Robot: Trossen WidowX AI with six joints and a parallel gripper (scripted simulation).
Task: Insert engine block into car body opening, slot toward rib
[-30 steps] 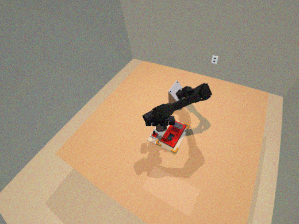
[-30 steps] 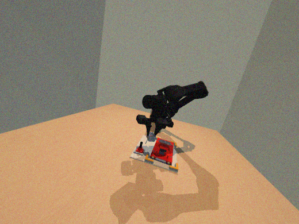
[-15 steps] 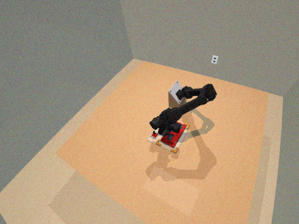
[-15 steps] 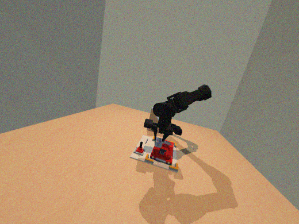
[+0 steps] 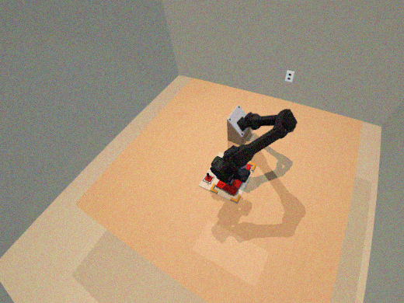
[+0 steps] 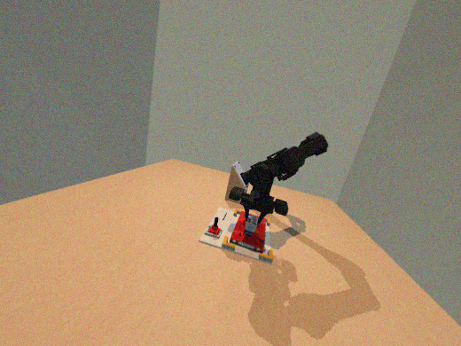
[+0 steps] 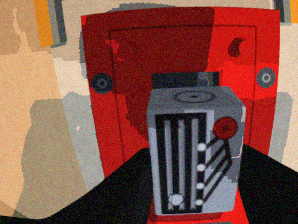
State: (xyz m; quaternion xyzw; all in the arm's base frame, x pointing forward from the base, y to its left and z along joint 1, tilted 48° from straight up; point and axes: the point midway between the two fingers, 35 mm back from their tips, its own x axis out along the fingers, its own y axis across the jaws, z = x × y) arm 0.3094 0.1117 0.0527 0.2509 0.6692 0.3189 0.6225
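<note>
Now: the engine block 10 mm below my gripper tip. Round my gripper tip: grey plate: 20 mm behind, 20 mm to the right, 50 mm below.
</note>
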